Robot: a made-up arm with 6 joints.
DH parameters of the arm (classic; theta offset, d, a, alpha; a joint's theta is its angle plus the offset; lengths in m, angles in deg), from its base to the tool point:
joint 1: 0 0.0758 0 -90
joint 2: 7.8 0 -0.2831 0
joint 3: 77.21 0 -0.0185 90
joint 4: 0 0.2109 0 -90
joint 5: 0 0 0.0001 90
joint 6: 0 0.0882 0 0
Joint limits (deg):
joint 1: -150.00..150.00
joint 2: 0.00..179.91
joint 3: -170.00..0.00
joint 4: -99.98..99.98
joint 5: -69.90..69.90
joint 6: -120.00..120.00
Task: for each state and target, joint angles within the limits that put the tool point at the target. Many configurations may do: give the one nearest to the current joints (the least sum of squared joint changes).
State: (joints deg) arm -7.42 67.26 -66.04 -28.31 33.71 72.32
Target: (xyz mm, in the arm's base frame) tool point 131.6 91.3 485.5
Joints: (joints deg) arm 38.30 62.00 -87.37 -22.06 17.33 72.32
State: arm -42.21 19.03 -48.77 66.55 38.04 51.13
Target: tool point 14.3 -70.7 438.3
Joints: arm -76.32 40.79 -62.10 66.97 -2.06 51.13
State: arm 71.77 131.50 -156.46 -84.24 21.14 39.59
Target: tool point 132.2 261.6 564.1
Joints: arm 72.80 114.40 -167.46 -85.22 33.77 39.59
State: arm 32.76 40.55 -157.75 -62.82 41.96 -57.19
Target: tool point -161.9 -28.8 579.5
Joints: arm -6.55 46.60 -135.00 -48.33 45.55 -57.19
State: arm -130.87 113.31 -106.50 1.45 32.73 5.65
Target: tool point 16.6 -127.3 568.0
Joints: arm -90.48 70.95 -122.52 18.61 38.83 5.65
